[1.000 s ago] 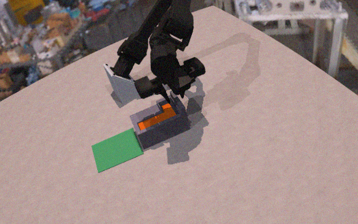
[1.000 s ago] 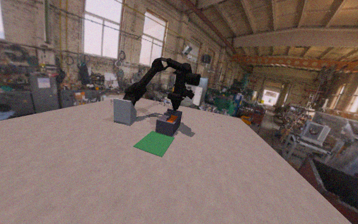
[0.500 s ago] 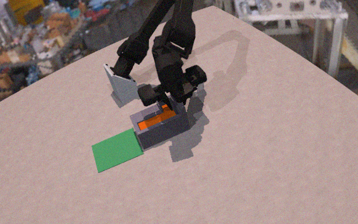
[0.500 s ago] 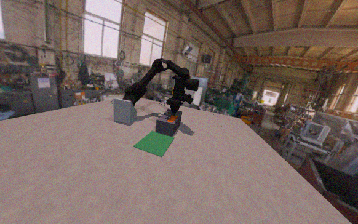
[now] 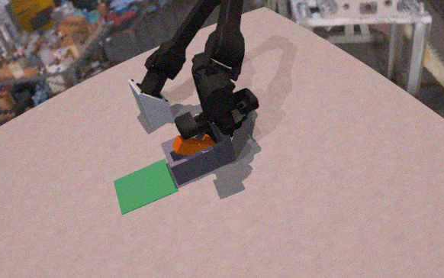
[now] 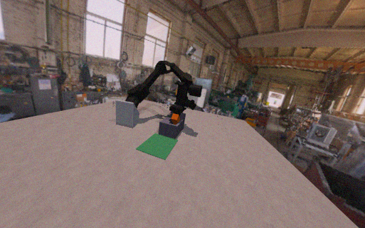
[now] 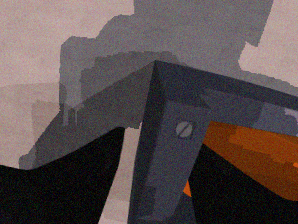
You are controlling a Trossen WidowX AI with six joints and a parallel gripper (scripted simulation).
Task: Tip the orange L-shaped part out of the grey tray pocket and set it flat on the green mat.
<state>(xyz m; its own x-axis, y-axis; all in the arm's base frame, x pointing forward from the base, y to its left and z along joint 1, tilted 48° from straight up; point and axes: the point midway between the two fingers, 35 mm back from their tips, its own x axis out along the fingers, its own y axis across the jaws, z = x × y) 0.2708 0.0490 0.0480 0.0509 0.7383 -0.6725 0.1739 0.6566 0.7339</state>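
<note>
Now: gripper tip 50 mm to the left of the orange L-shaped part, 10 mm below it and 10 mm past it. From my gripper tip the other things lie so: green mat 220 mm to the right, 60 mm below, 50 mm behind.
</note>
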